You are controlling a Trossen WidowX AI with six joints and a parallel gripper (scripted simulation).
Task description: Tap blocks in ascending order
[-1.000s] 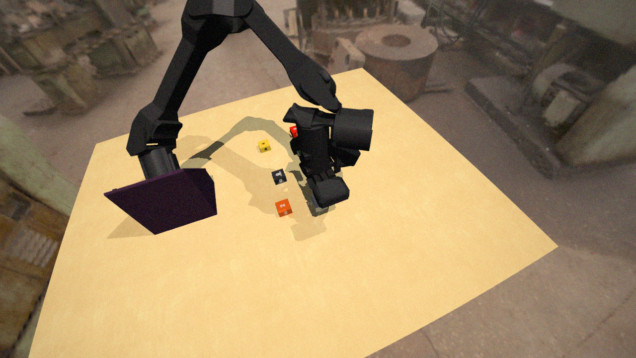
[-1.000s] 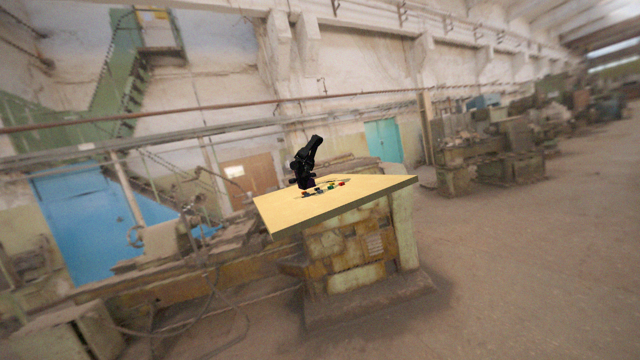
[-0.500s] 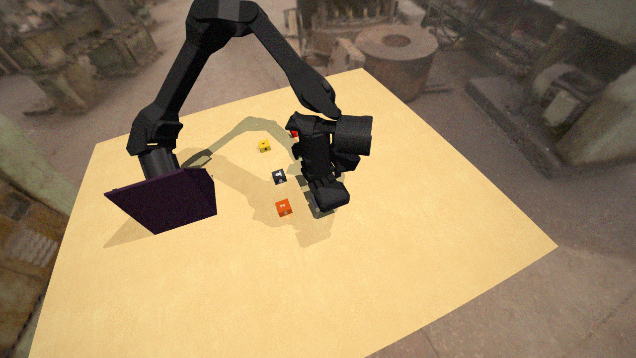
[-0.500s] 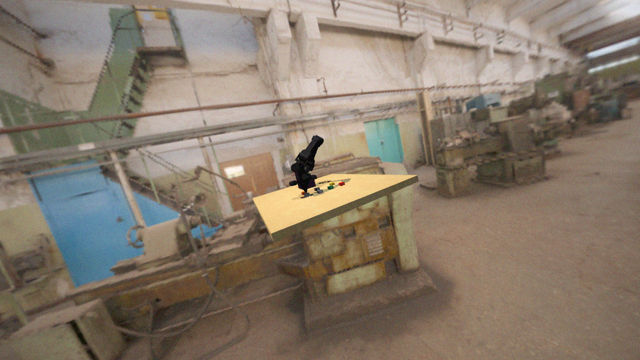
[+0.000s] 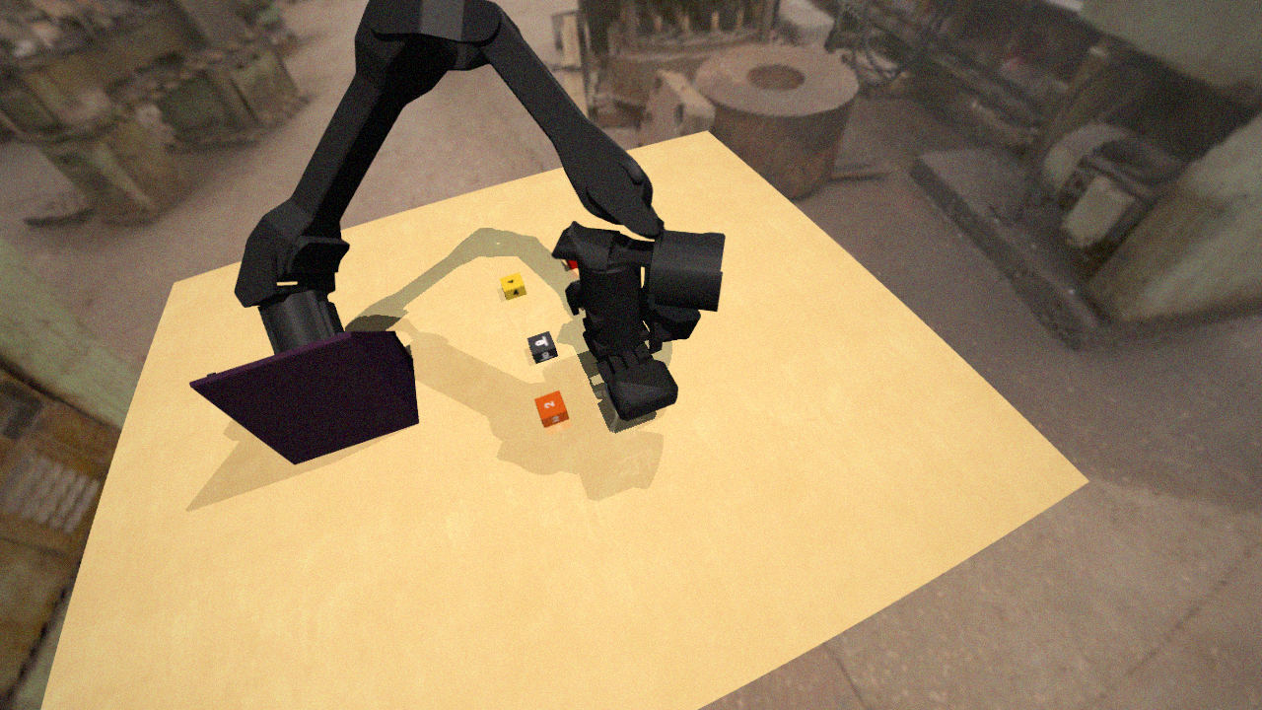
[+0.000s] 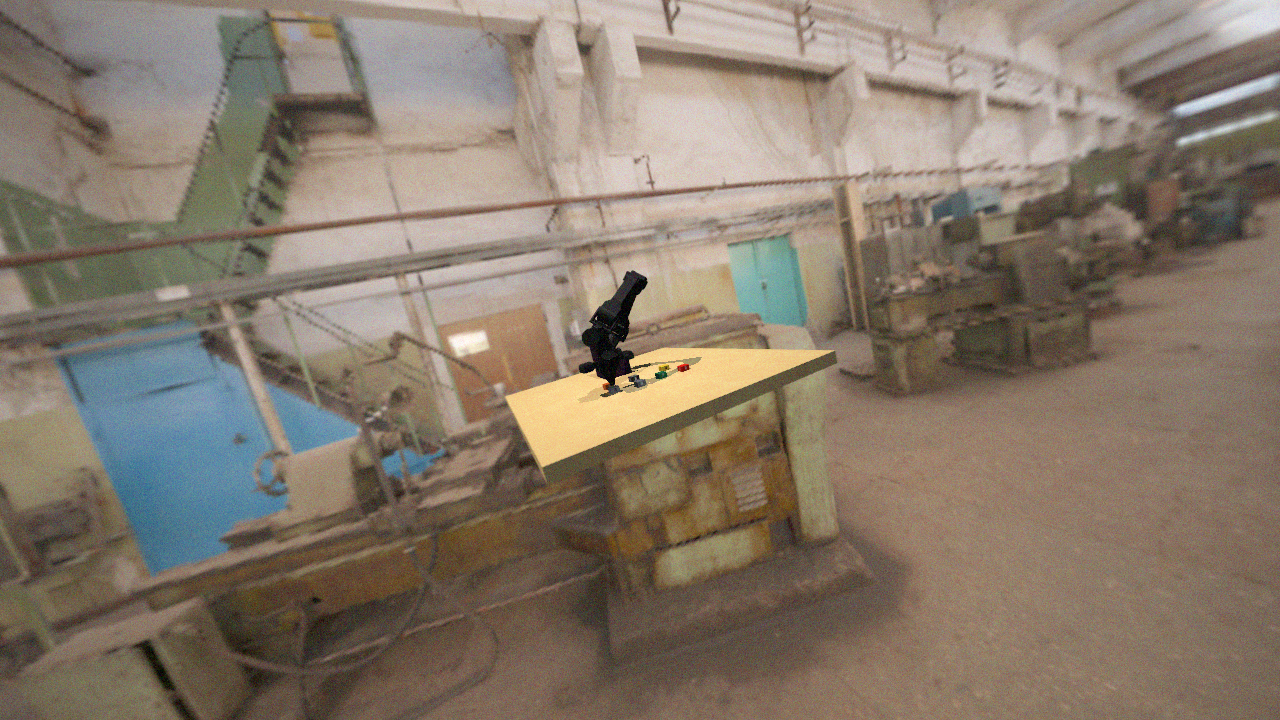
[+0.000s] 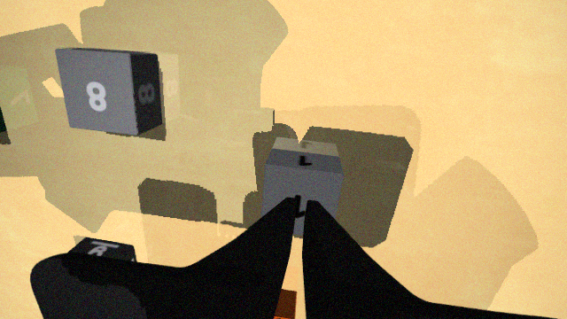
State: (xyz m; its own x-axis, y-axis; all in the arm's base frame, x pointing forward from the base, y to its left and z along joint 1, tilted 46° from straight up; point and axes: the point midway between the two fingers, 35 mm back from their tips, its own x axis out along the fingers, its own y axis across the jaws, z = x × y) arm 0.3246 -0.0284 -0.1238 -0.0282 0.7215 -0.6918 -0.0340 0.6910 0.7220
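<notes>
Right now my gripper tip is 1 cm above the white 1 block. Also, from my gripper tip: orange 2 block (9 cm behind, 1 cm to the left, 1 cm below); black 9 block (11 cm to the left, 8 cm behind, 1 cm below); grey 8 block (9 cm to the left, 3 cm ahead, 1 cm below).
</notes>
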